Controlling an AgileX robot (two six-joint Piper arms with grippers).
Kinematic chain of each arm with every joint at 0, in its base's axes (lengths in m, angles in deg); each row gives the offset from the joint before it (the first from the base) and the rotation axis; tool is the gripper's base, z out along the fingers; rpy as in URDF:
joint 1: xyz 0 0 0.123 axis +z
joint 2: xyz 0 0 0 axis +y
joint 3: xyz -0.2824 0 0.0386 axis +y
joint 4: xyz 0.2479 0 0.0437 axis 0.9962 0 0.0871
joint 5: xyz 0 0 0 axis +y
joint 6: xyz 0.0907 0 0.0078 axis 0.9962 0 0.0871
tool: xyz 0 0 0 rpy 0 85 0
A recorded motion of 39 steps. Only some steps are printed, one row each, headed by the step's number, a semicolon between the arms.
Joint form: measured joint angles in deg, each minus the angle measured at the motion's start. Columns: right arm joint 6, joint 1, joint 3, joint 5, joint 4, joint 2; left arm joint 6, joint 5, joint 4, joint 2, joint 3, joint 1.
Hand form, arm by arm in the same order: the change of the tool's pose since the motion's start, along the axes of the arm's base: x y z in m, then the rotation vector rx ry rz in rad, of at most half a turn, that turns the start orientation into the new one. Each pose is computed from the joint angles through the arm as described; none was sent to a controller.
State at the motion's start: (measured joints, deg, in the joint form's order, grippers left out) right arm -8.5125 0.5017 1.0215 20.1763 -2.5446 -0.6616; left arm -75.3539 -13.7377 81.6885 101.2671 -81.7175 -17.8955
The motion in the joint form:
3: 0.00 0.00 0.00 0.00 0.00 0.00; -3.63 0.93 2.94 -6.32 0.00 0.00
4: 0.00 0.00 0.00 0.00 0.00 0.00; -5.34 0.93 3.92 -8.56 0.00 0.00
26: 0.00 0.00 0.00 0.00 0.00 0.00; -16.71 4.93 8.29 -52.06 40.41 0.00
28: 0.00 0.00 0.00 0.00 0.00 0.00; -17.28 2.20 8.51 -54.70 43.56 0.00
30: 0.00 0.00 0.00 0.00 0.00 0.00; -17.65 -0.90 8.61 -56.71 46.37 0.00
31: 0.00 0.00 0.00 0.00 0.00 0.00; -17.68 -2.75 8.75 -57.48 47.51 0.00
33: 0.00 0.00 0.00 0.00 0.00 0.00; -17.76 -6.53 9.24 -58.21 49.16 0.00
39: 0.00 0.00 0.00 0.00 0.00 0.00; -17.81 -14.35 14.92 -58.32 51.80 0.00
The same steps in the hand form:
3: 0.0000 0.0000 0.0000 0.0000 0.0000 0.0000; -0.0238 0.0090 0.0445 -0.0358 -0.0871 0.0161
4: 0.0000 0.0000 0.0000 0.0000 0.0000 0.0000; -0.0335 0.0122 0.0597 -0.0574 -0.1142 0.0175
26: 0.0000 0.0000 0.0000 0.0000 0.0000 0.0000; -0.2275 0.0813 0.0353 -0.1645 -0.0939 0.1015
28: 0.0000 0.0000 0.0000 0.0000 0.0000 0.0000; -0.2399 0.0808 0.0248 -0.1708 -0.0770 0.0556
30: 0.0000 0.0000 0.0000 0.0000 0.0000 0.0000; -0.2501 0.0790 0.0141 -0.1752 -0.0549 0.0037
31: 0.0000 0.0000 0.0000 0.0000 0.0000 0.0000; -0.2546 0.0775 0.0095 -0.1745 -0.0455 -0.0280
33: 0.0000 0.0000 0.0000 0.0000 0.0000 0.0000; -0.2610 0.0736 0.0017 -0.1696 -0.0236 -0.0929
39: 0.0000 0.0000 0.0000 0.0000 0.0000 0.0000; -0.2709 0.0652 -0.0172 -0.0784 0.0190 -0.2379

